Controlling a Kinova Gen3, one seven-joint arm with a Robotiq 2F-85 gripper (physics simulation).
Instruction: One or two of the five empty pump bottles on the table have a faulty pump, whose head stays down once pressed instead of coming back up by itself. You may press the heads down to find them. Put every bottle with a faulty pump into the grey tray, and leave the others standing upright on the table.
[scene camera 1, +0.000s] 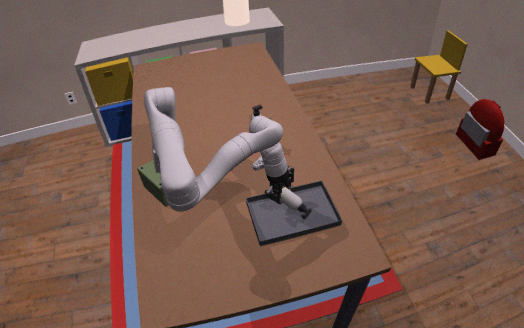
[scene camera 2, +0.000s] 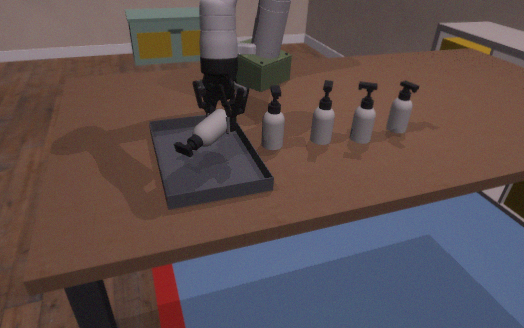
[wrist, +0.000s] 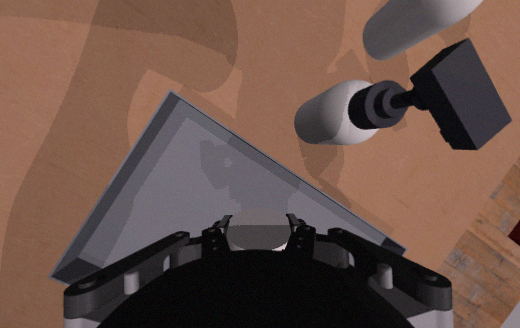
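Seen in the pictures: gripper, between the fingertips: (scene camera 1: 284, 198) (scene camera 2: 221, 131) (wrist: 259, 225); arm's base, origin of its link: (scene camera 2: 264, 52).
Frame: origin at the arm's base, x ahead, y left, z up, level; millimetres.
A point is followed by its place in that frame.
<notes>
My gripper (scene camera 1: 280, 193) {x 375, y -284, z -42 mm} (scene camera 2: 222, 118) {x 375, y -284, z -42 mm} (wrist: 259, 225) {x 375, y -284, z -42 mm} is shut on a white pump bottle (scene camera 1: 291, 199) {x 383, y -327, z -5 mm} (scene camera 2: 211, 129) {x 413, y -319, z -13 mm} (wrist: 259, 237) {x 366, y -279, z -5 mm}. The bottle is tilted, its black head pointing down and outward above the floor of the grey tray (scene camera 1: 300, 233) {x 376, y -428, z -75 mm} (scene camera 2: 220, 193) {x 540, y -347, z -77 mm} (wrist: 117, 182) {x 243, y -314, z -72 mm}. In scene camera 2 its head sits close to its collar. Four other bottles stand upright in a row beside the tray: the nearest (scene camera 2: 273, 131) {x 414, y -177, z -44 mm} (wrist: 322, 119) {x 372, y -182, z -24 mm}, a second (scene camera 2: 322, 126) {x 433, y -61, z -44 mm}, a third (scene camera 2: 363, 125) {x 463, y 34, z -44 mm} and the farthest (scene camera 2: 399, 116) {x 453, y 155, z -46 mm}. Their heads stand raised on visible stems. In scene camera 1 the arm hides most of the row.
The green block (scene camera 1: 151, 181) {x -68, y -76, z 17 mm} (scene camera 2: 263, 72) {x 89, y -46, z -32 mm} under the arm's base stands on the table (scene camera 1: 200, 280) {x 3, y -470, z -93 mm} (scene camera 2: 110, 220) {x 520, y -539, z -92 mm}. The nearest standing bottle is close to the tray's side wall. The table's edge runs beyond the tray. A shelf unit (scene camera 1: 175, 31) stands behind the table.
</notes>
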